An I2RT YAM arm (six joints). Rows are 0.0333 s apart.
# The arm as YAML. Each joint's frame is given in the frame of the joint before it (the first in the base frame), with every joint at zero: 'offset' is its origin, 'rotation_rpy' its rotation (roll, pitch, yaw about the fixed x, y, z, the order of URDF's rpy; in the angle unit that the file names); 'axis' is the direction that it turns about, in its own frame. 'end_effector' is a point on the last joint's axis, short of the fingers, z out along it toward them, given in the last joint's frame.
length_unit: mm
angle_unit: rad
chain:
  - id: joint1
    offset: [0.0, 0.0, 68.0]
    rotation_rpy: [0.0, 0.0, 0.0]
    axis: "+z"
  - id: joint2
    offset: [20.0, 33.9, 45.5]
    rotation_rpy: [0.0, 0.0, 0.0]
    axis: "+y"
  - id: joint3
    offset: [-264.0, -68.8, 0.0]
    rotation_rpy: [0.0, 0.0, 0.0]
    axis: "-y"
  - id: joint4
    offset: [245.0, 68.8, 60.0]
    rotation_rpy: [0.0, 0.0, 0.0]
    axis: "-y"
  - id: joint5
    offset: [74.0, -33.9, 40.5]
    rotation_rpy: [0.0, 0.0, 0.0]
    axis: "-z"
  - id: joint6
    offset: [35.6, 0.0, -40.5]
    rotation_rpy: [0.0, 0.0, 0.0]
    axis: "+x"
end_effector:
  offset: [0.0, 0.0, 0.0]
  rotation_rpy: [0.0, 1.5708, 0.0]
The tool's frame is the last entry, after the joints.
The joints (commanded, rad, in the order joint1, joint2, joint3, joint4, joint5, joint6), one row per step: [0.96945 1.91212 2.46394 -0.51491 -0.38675 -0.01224]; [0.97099 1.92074 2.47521 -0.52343 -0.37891 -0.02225]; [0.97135 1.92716 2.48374 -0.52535 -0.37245 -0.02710]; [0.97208 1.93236 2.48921 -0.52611 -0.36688 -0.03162]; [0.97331 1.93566 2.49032 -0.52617 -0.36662 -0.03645]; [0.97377 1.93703 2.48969 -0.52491 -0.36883 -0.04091]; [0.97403 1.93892 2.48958 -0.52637 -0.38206 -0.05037]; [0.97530 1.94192 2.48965 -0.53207 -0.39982 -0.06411]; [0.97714 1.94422 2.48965 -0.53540 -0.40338 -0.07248]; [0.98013 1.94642 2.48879 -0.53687 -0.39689 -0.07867]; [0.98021 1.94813 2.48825 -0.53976 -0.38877 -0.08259]
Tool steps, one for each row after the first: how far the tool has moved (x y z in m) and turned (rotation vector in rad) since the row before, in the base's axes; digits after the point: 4 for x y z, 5 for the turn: [0.0007 0.0017 -0.0009 -0.00685 -0.00623 -0.00661]; [0.0008 0.0010 -0.0002 -0.00081 -0.00467 -0.00624]; [0.0006 0.0011 -0.0005 -0.00133 -0.00398 -0.00497]; [0.0003 0.0013 -0.0009 -0.00296 -0.00343 0.00084]; [0.0002 0.0007 -0.0006 -0.00166 -0.00398 0.00255]; [-0.0001 0.0008 -0.0009 -0.00513 -0.00757 0.01326]; [-0.0003 0.0015 -0.0017 -0.01014 -0.00890 0.01877]; [-0.0002 0.0012 -0.0012 -0.00629 -0.00510 0.00530]; [-0.0002 0.0015 -0.0012 -0.00491 -0.00351 -0.00354]; [0.0007 0.0006 -0.0011 -0.00503 -0.00096 -0.00805]
